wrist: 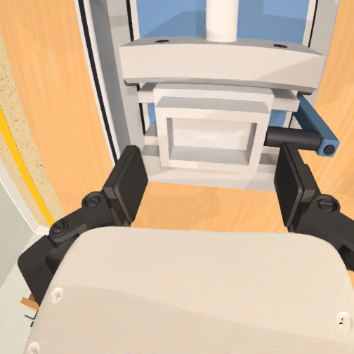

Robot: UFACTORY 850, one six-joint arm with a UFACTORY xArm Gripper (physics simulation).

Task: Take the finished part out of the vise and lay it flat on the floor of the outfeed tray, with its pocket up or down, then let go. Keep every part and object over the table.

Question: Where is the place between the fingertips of my gripper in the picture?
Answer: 208, 161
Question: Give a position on a finished part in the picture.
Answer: At 212, 126
